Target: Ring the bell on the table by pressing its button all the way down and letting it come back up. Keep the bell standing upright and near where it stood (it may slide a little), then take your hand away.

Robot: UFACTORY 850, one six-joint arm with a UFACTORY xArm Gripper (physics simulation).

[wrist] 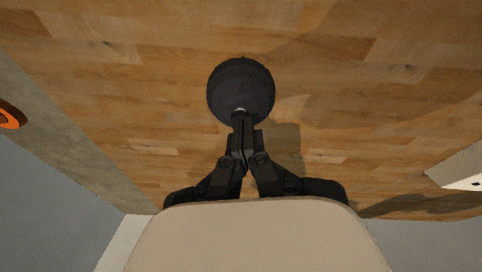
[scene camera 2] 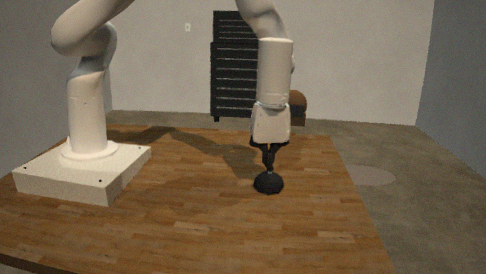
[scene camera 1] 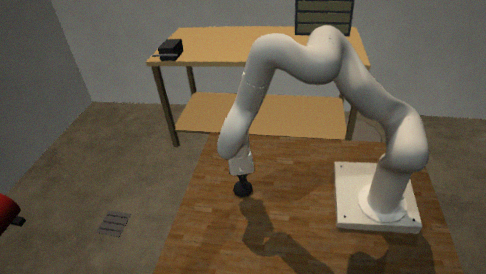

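The black dome-shaped bell (scene camera 1: 243, 189) (scene camera 2: 268, 184) (wrist: 241, 85) stands upright on the wooden table (scene camera 1: 210, 225) (scene camera 2: 200, 225) (wrist: 175, 100). My gripper (scene camera 1: 243, 181) (scene camera 2: 269, 169) (wrist: 246, 129) is shut, with nothing between its fingers, and points down right over the bell. Its fingertips meet the bell's button at the top. The fingertips hide most of the button; a small light bit of its stem shows in the wrist view and in scene camera 2. How far the button is pressed down is hard to tell.
The arm's white base plate (scene camera 1: 350, 200) (scene camera 2: 65, 189) (wrist: 462, 170) stands on the same table. Behind it is a light wooden workbench (scene camera 1: 220, 45) with a black box (scene camera 1: 171, 49) on it. A dark drawer cabinet (scene camera 2: 234, 75) stands by the far wall.
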